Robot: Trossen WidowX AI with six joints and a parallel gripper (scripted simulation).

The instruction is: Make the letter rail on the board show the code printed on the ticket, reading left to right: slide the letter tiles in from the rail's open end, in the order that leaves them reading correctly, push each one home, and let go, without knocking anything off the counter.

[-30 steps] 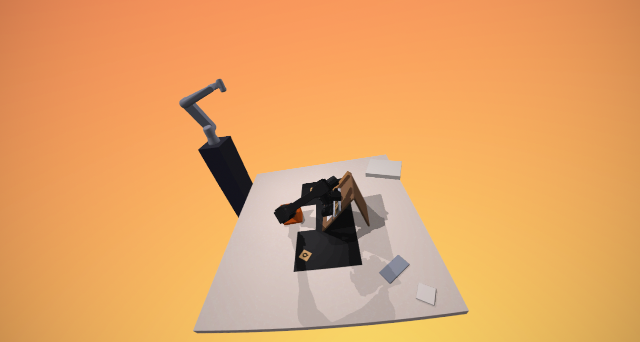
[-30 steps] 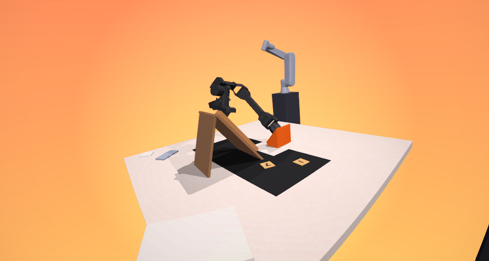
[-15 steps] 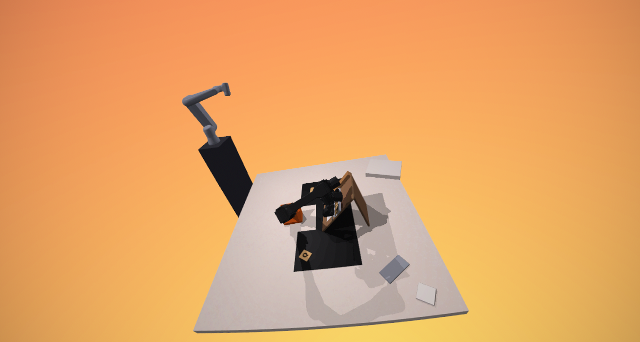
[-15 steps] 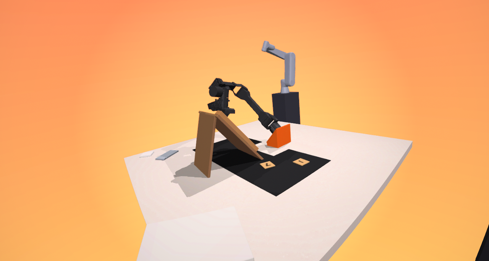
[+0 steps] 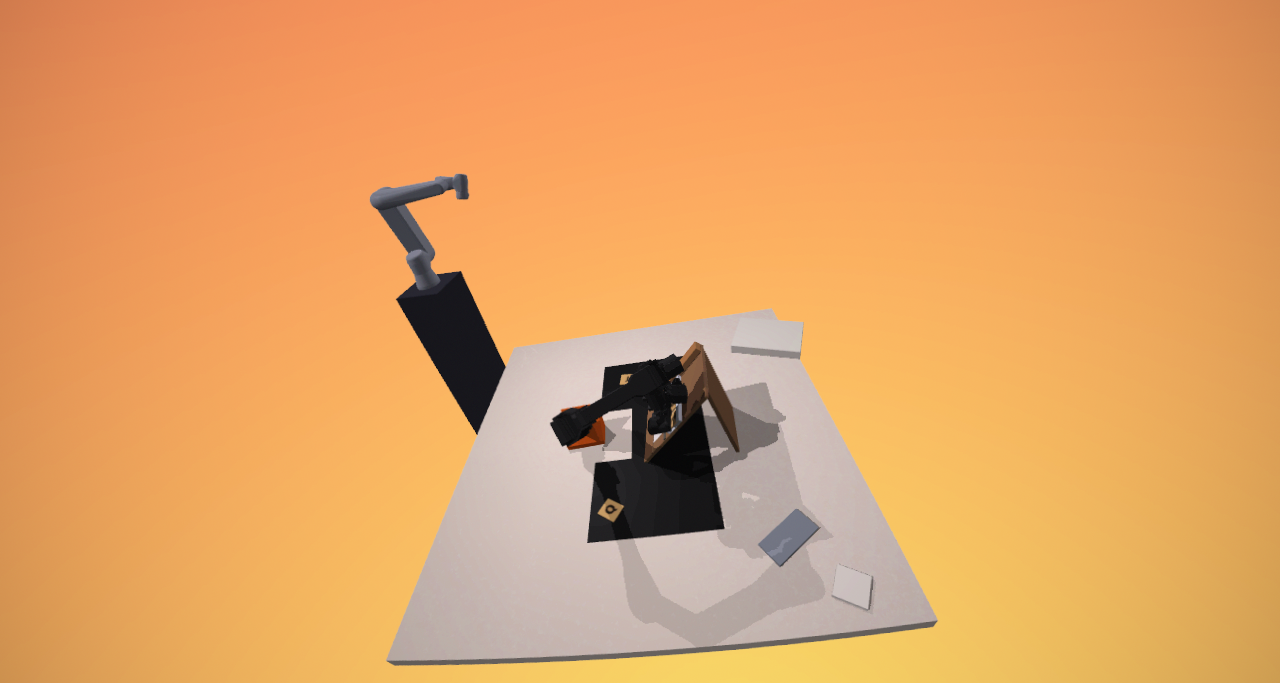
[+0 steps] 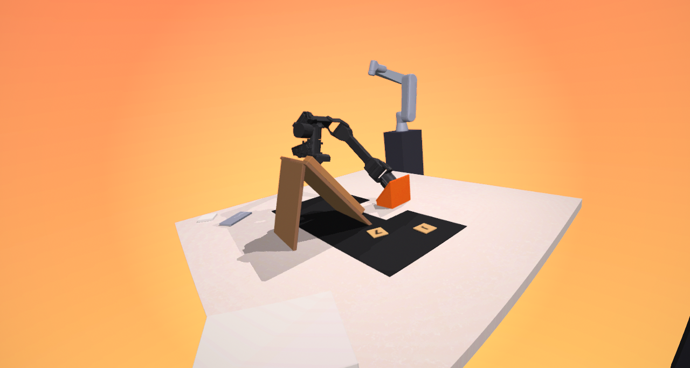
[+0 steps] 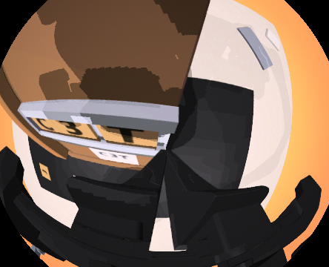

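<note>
Now: gripper tip 5 cm past the white ticket, 7 cm to the right of it and 9 cm above it. Also, from my gripper tip: black mat (13 cm behind, 13 cm to the left, 17 cm below); grey slab (30 cm ahead, 25 cm to the right, 17 cm below); white square (42 cm ahead, 37 cm to the right, 17 cm below).
</note>
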